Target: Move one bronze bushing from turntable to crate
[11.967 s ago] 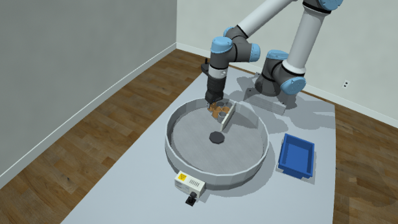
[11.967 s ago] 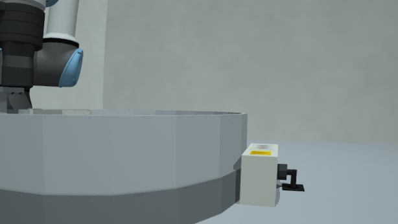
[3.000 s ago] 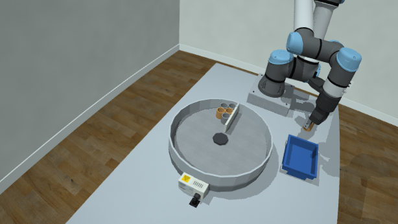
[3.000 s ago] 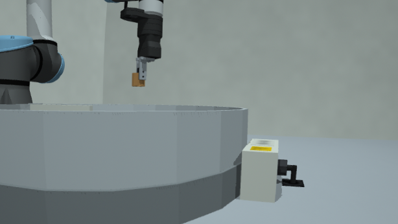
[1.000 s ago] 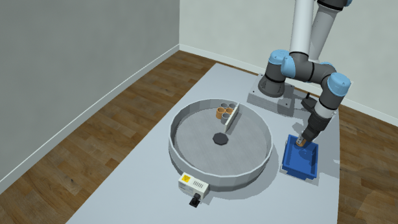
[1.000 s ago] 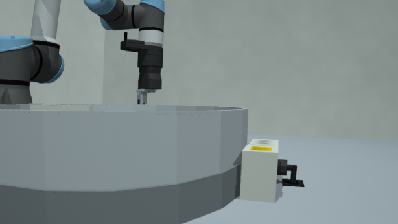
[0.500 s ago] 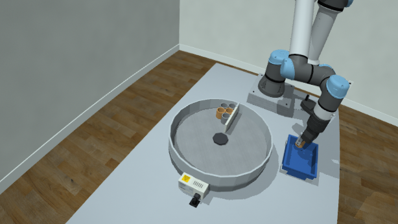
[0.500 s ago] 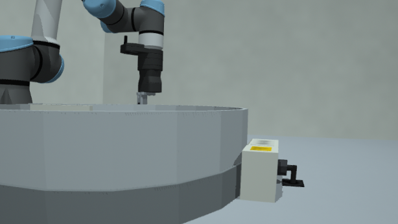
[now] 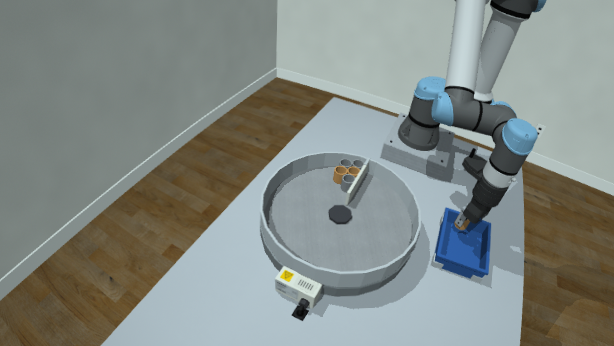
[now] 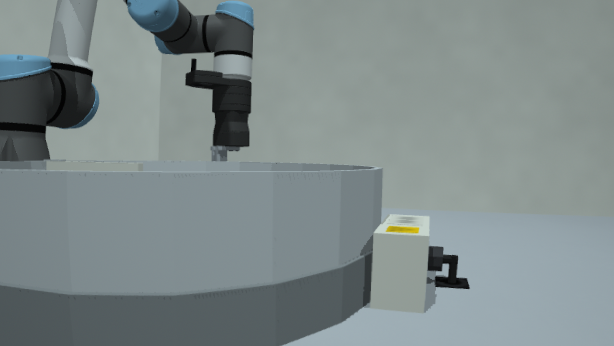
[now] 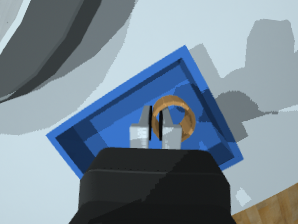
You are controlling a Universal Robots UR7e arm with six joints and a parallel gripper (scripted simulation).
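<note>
Right now the blue crate is 60 mm below my hand, 40 mm ahead of it and 30 mm to the left of it. Also, from my hand: round grey turntable 330 mm to the right, 90 mm ahead, 30 mm below.
</note>
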